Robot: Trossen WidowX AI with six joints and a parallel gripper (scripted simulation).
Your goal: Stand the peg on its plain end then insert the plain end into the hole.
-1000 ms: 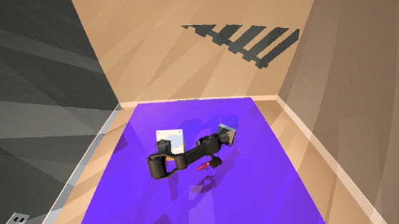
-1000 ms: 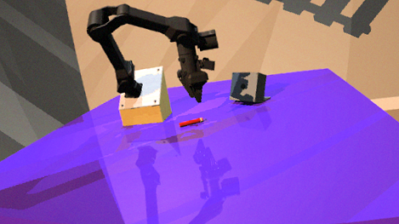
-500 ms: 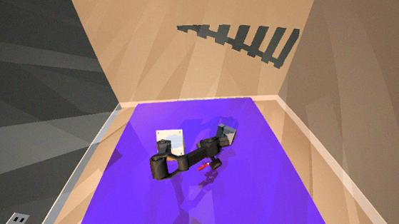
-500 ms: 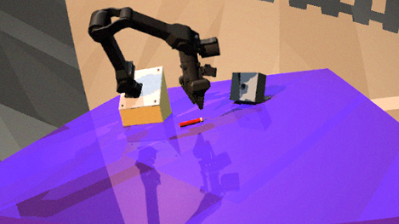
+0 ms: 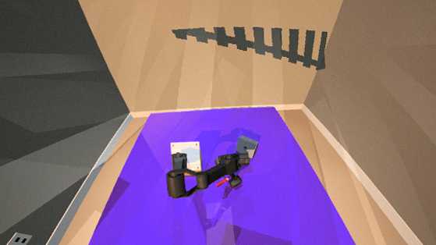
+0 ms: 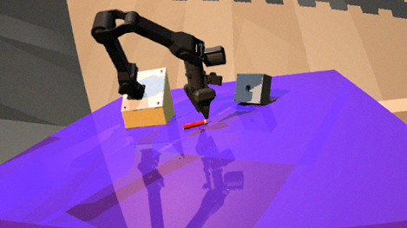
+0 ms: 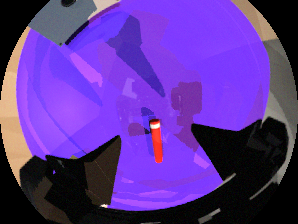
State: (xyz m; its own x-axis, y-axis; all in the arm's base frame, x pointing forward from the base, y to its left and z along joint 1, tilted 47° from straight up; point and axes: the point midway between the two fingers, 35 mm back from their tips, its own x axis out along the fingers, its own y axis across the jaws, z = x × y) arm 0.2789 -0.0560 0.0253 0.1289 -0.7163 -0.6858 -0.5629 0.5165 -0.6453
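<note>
The red peg lies 1 cm behind my gripper tip, 1 cm to the right of it and 2 cm below it. From my gripper tip the other things lie so: grey sloped panel 13 cm ahead, 22 cm to the left, 3 cm above.
</note>
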